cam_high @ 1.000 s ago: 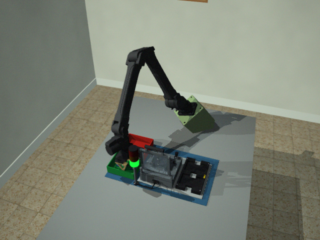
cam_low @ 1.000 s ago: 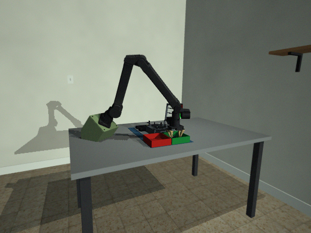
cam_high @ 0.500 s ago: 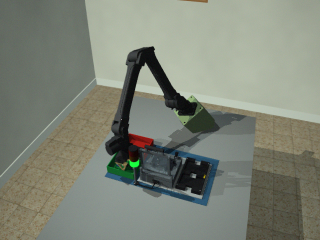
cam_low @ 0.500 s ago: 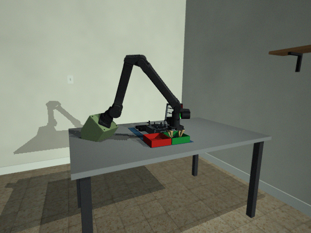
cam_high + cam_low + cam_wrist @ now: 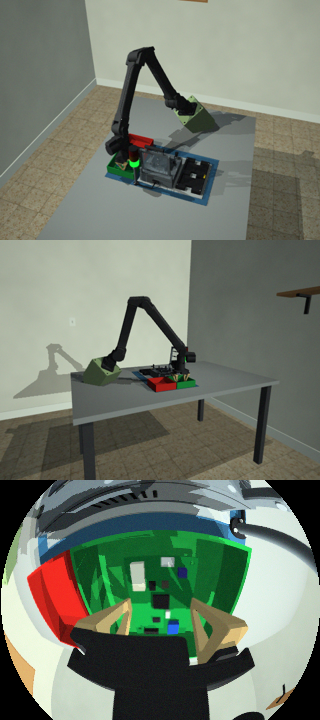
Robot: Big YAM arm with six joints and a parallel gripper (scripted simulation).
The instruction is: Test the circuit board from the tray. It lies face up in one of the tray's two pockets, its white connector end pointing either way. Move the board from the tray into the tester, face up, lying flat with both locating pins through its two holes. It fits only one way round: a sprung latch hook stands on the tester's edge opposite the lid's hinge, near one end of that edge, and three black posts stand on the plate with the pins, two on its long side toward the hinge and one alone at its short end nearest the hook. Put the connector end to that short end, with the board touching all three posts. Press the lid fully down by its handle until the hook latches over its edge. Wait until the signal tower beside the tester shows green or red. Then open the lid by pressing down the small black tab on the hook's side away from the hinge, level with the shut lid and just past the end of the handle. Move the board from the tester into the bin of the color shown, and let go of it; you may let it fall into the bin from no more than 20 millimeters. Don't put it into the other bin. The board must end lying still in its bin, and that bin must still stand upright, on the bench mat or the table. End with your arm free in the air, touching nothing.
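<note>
Now: the green bin right at my hand. The rest, counted from my hand: tester plate (50 mm behind, 200 mm to the left, 50 mm above); green circuit board (right at my hand); red bin (150 mm behind, 10 mm to the right).
</note>
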